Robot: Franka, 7 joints.
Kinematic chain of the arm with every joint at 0, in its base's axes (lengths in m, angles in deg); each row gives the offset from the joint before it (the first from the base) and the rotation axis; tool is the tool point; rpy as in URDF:
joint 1: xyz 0 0 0.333 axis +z
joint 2: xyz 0 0 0 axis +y
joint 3: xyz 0 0 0.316 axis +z
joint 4: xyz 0.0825 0 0 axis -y
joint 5: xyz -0.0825 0 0.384 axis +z
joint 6: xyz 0 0 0 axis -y
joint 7: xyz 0.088 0 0 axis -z
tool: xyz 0 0 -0.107 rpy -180 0 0
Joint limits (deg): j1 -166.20..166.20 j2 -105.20..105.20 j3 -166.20..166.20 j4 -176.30..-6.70 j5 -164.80..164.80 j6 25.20..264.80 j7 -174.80..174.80
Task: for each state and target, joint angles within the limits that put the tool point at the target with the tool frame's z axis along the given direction. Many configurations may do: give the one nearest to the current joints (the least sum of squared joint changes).
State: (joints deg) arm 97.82 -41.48 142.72 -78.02 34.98 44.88 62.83
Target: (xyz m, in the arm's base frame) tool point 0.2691 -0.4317 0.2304 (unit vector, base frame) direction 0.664 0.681 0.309
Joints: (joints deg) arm 119.48 -33.78 166.20 -115.45 78.64 53.98 62.83
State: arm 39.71 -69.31 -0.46 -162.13 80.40 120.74 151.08
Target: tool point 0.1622 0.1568 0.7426 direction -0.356 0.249 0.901
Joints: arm 70.24 -66.28 -20.54 -148.74 135.29 97.24 151.08
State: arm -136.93 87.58 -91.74 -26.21 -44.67 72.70 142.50
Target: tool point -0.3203 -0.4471 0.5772 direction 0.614 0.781 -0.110
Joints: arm -92.45 87.15 -117.12 -56.54 -28.39 25.20 142.50
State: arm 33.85 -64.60 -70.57 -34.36 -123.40 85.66 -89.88
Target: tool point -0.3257 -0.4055 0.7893 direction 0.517 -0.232 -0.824
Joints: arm 35.46 -45.05 -33.25 -6.80 -86.03 38.25 -89.88
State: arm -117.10 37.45 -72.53 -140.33 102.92 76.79 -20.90
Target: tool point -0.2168 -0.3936 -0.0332 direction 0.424 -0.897 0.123
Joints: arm -108.66 62.30 -19.85 -123.34 127.88 66.48 -20.90
